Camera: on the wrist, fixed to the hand. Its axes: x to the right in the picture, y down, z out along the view.
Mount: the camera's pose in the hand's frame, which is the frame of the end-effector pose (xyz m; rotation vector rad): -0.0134 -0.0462 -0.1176 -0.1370 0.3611 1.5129
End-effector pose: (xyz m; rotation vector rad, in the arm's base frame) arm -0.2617 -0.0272 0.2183 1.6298 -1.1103 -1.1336
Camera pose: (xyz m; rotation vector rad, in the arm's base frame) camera -0.1424 0.0145 0.2054 0.4589 -1.4634 0.0964
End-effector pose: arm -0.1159 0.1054 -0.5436 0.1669 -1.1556 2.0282
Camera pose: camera -0.0458 0.2023 -0.5866 1.1736 0.9943 -2.2931
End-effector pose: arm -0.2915 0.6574 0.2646 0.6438 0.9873 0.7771
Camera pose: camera -0.3893 0.6350 0.1866 1.1332 0.6081 2.3211
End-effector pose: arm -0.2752 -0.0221 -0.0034 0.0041 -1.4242 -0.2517
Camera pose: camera -0.1698 -0.0820 -0.0413 -1.0413 -0.7414 0.8619
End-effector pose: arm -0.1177 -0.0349 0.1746 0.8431 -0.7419 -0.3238
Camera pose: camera -0.0431 0.0083 0.0813 0.0374 -0.8108 1.0883
